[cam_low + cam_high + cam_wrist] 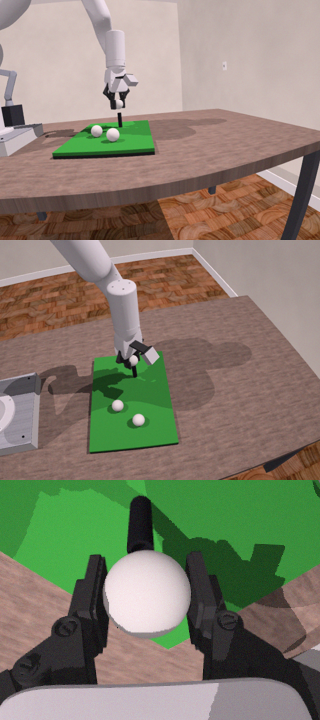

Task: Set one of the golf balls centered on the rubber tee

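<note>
My gripper is now 4 cm to the left of the green mat and 10 cm above it. Also, from my hand: white golf ball: right at my hand.
</note>
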